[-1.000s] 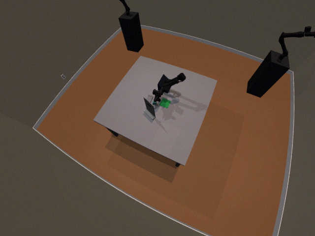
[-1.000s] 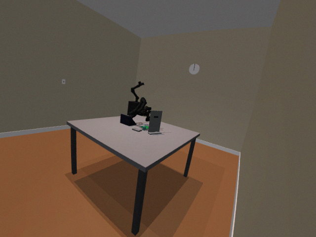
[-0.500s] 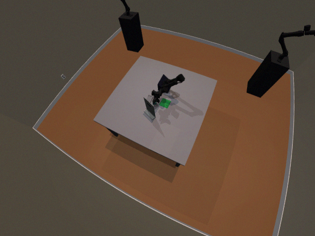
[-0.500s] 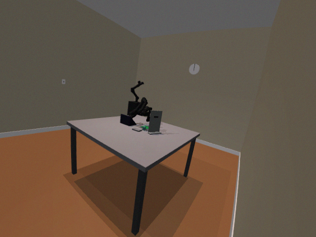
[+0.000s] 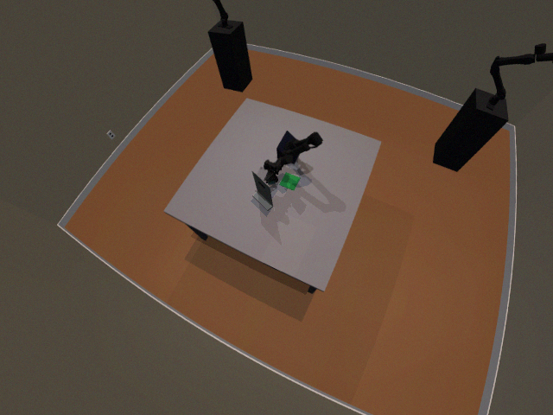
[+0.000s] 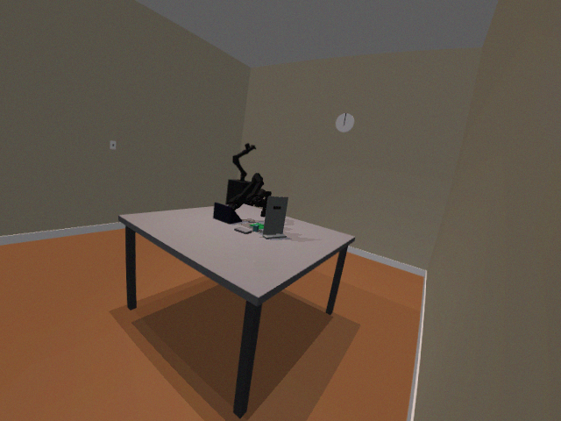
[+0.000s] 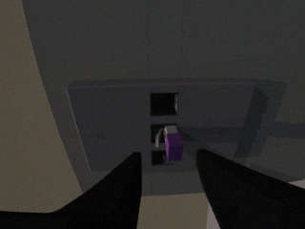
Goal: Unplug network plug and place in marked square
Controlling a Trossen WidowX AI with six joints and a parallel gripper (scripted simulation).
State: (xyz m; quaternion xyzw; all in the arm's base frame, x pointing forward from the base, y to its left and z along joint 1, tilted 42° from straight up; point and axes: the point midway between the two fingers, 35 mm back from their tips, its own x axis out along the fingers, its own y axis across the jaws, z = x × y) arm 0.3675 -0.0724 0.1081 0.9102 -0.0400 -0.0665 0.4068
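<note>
Right now my gripper tip is 2 cm short of the network plug and 1 cm to the left of it. Also, from my gripper tip: teal block (12 cm behind, 3 cm to the right, 18 cm below); grey upright panel (4 cm ahead, 2 cm to the right, 8 cm below); flat grey piece (15 cm behind, 12 cm to the right, 20 cm below).
</note>
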